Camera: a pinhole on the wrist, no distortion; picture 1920 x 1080 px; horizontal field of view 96.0 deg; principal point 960.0 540.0 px. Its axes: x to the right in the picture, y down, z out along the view. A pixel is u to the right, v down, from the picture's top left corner.
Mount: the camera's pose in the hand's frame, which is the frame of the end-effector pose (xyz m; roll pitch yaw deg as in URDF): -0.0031 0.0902 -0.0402 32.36 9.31 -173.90
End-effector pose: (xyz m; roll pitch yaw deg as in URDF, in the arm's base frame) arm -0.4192 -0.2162 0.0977 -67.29 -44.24 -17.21
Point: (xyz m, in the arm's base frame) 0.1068 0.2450 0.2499
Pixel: 156 623
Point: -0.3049 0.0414 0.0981
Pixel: 699 945
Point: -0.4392 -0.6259 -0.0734
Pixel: behind the camera
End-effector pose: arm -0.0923 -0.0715 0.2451 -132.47 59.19 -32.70
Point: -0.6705 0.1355 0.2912
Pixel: 1419 236
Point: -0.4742 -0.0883 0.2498
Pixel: outside the picture
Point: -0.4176 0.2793 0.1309
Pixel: 1043 702
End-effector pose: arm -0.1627 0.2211 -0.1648 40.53 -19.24 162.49
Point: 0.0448 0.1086 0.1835
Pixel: 1017 523
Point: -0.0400 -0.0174 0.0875
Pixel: 1091 101
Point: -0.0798 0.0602 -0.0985
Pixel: 1748 93
